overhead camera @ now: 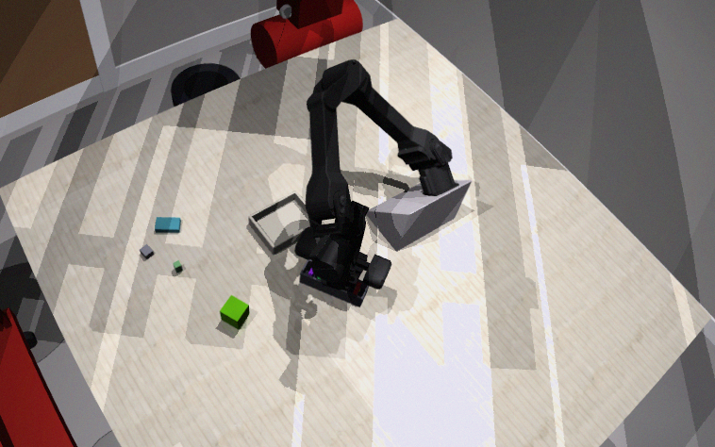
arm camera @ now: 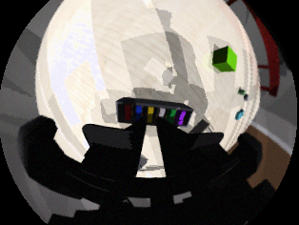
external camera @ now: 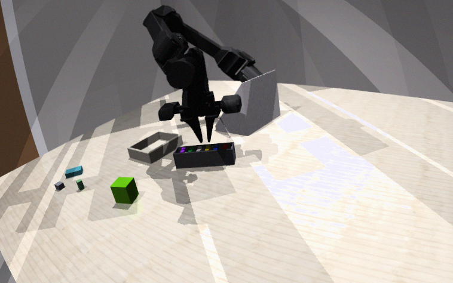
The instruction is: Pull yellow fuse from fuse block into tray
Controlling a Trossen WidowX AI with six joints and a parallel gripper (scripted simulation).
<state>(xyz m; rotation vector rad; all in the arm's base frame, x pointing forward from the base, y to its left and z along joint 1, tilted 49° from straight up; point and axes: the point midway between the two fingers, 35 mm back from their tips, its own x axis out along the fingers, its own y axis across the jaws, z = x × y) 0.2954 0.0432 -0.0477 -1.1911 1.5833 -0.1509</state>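
Right now the yellow fuse is 3 cm below my gripper tip. Also, from my gripper tip: teal block: 31 cm to the right, 27 cm ahead, 5 cm below; small green piece: 29 cm ahead, 20 cm to the right, 4 cm below; grey tray: 20 cm to the right, 5 cm below, 3 cm ahead.
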